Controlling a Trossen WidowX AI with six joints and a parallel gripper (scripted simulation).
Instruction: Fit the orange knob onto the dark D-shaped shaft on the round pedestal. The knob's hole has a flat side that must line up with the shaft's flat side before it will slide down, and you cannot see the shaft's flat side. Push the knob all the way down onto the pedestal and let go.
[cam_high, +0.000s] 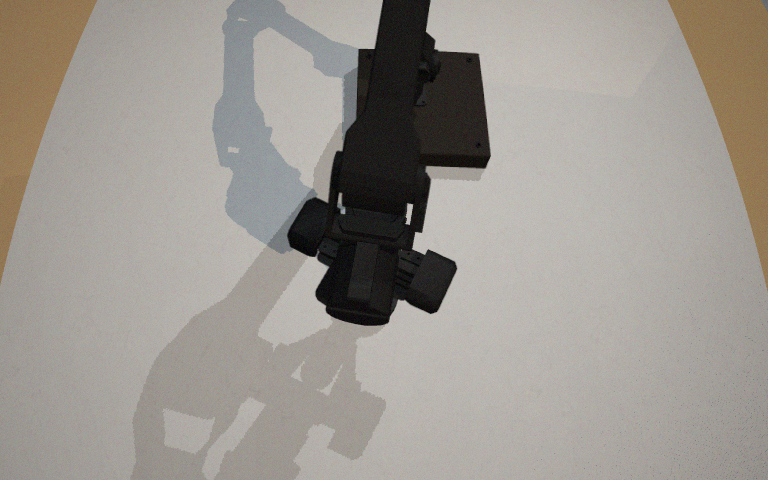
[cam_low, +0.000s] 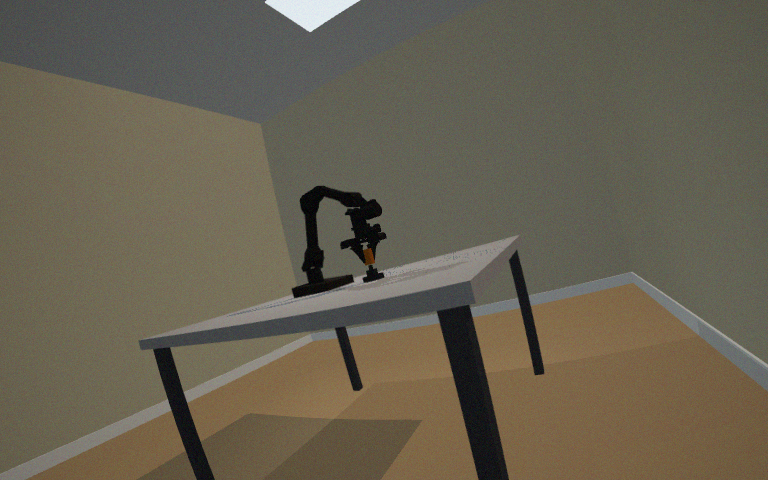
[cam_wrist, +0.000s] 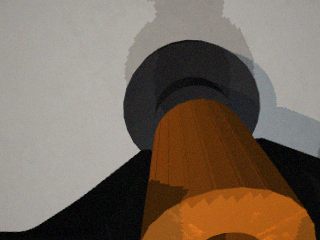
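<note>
Right now my gripper tip is 20 mm below the orange knob. Round my gripper tip: round dark pedestal 40 mm below.
</note>
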